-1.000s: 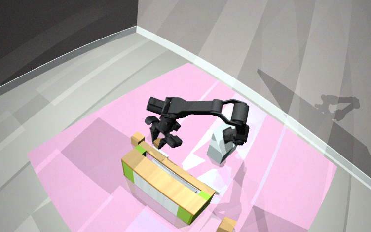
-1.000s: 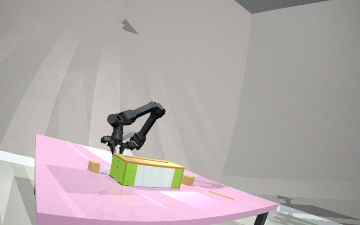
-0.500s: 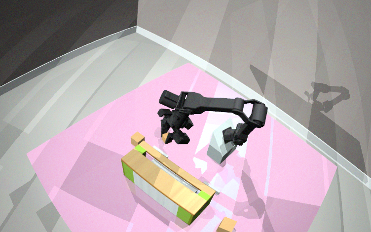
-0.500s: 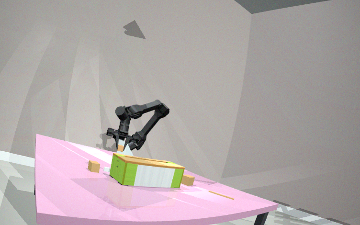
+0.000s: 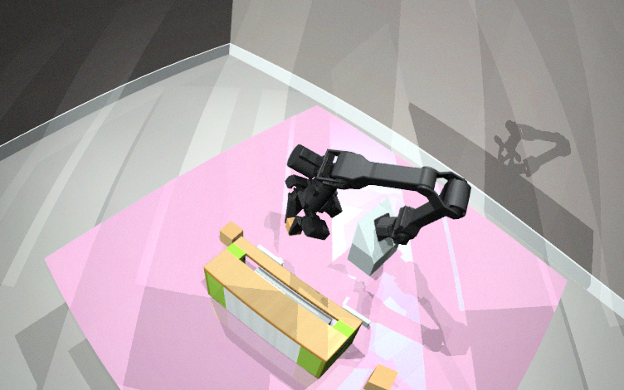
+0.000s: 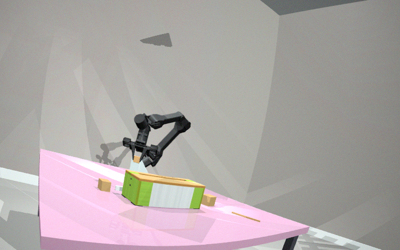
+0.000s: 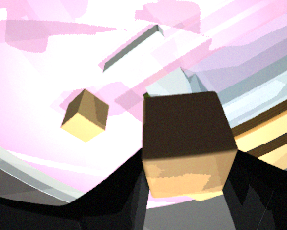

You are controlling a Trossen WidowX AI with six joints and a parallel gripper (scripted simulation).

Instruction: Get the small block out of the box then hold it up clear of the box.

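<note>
Now: the tan block 1 cm to the left of my gripper tip, 1 cm behind it and 1 cm above it. Also, from my gripper tip: thin stick: 54 cm to the left, 28 cm ahead, 17 cm below; then box: 12 cm to the left, 11 cm below, 8 cm ahead.
</note>
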